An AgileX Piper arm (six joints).
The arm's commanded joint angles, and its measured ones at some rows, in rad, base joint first. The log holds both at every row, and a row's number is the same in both.
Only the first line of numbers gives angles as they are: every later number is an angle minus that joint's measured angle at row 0.
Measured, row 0:
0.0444 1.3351 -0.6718 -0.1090 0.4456 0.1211
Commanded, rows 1 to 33:
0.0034 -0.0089 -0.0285 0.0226 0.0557 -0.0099
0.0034 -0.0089 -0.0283 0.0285 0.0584 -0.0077
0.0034 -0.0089 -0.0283 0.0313 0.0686 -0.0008
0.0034 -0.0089 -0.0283 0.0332 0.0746 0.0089
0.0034 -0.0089 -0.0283 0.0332 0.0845 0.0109
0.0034 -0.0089 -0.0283 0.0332 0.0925 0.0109
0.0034 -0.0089 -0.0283 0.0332 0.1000 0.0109
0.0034 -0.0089 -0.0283 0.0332 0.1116 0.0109
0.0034 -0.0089 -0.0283 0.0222 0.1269 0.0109
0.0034 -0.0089 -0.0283 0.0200 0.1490 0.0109
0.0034 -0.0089 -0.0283 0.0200 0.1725 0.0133
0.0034 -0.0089 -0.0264 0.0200 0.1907 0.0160
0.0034 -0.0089 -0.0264 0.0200 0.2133 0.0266
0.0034 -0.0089 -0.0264 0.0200 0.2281 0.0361
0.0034 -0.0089 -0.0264 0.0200 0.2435 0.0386
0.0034 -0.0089 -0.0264 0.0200 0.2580 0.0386
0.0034 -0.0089 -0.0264 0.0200 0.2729 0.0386
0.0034 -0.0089 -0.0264 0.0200 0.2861 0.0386
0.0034 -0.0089 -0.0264 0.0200 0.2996 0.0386
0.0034 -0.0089 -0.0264 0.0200 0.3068 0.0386
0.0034 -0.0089 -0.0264 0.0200 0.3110 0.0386
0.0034 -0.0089 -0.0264 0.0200 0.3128 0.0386
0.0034 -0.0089 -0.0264 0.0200 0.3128 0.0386
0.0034 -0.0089 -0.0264 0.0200 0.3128 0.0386
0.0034 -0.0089 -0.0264 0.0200 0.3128 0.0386
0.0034 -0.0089 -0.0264 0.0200 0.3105 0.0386
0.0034 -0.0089 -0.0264 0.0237 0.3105 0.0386
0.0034 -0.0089 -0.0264 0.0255 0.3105 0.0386
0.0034 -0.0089 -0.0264 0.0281 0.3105 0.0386
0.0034 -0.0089 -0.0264 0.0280 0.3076 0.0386
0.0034 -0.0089 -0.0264 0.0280 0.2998 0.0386
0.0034 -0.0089 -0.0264 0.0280 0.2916 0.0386
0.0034 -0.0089 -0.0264 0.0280 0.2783 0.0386
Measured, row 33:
0.0000 -0.0018 -0.0243 0.0266 0.2871 0.0366
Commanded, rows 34 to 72:
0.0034 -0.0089 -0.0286 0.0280 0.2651 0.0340
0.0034 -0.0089 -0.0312 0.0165 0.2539 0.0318
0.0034 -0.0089 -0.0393 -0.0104 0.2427 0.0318
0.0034 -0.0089 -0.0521 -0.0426 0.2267 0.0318
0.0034 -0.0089 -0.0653 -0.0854 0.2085 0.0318
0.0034 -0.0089 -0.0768 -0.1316 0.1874 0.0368
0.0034 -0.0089 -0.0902 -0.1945 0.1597 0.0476
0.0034 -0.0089 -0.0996 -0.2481 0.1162 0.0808
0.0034 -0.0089 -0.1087 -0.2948 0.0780 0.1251
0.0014 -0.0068 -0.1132 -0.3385 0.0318 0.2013
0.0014 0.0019 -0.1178 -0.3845 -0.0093 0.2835
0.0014 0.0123 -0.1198 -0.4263 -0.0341 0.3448
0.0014 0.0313 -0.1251 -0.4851 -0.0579 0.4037
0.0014 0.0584 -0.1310 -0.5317 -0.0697 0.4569
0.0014 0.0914 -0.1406 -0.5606 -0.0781 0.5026
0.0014 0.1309 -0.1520 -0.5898 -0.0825 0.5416
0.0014 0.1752 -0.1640 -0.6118 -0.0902 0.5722
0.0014 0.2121 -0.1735 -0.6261 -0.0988 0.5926
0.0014 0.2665 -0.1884 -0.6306 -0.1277 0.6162
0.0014 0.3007 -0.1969 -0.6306 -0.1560 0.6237
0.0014 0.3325 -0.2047 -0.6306 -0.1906 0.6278
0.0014 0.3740 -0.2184 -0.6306 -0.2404 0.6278
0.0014 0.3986 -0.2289 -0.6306 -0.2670 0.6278
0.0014 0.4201 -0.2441 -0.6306 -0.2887 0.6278
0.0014 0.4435 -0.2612 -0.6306 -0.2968 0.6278
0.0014 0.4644 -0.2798 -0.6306 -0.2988 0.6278
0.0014 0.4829 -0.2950 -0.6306 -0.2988 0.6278
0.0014 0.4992 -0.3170 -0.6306 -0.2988 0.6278
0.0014 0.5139 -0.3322 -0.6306 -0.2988 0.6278
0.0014 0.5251 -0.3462 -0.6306 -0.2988 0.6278
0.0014 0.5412 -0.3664 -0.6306 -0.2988 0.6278
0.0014 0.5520 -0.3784 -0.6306 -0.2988 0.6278
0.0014 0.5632 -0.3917 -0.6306 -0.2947 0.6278
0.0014 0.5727 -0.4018 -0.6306 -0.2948 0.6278
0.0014 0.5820 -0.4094 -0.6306 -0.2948 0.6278
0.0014 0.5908 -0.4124 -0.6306 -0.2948 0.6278
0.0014 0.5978 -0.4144 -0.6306 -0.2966 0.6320
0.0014 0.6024 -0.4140 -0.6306 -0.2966 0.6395
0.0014 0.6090 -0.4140 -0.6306 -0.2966 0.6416
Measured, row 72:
0.0000 0.5891 -0.4064 -0.6100 -0.3072 0.6253
